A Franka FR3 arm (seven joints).
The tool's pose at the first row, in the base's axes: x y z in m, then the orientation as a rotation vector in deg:
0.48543, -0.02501, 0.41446, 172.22, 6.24, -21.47
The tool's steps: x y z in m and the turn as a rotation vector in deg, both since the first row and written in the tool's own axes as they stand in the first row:
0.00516, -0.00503, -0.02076, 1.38, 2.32, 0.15
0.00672, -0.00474, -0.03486, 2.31, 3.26, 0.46
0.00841, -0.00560, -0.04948, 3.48, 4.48, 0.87
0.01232, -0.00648, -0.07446, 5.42, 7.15, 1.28
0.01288, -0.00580, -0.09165, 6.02, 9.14, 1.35
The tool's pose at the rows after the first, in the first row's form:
0.49499, -0.01727, 0.43267, 174.05, 5.99, -18.18
0.49991, -0.01580, 0.44590, 175.12, 5.45, -16.86
0.50499, -0.01312, 0.45948, 176.46, 4.74, -15.11
0.51470, -0.00907, 0.48248, 178.75, 4.00, -11.18
0.51943, -0.00768, 0.49897, 179.58, 3.95, -8.14

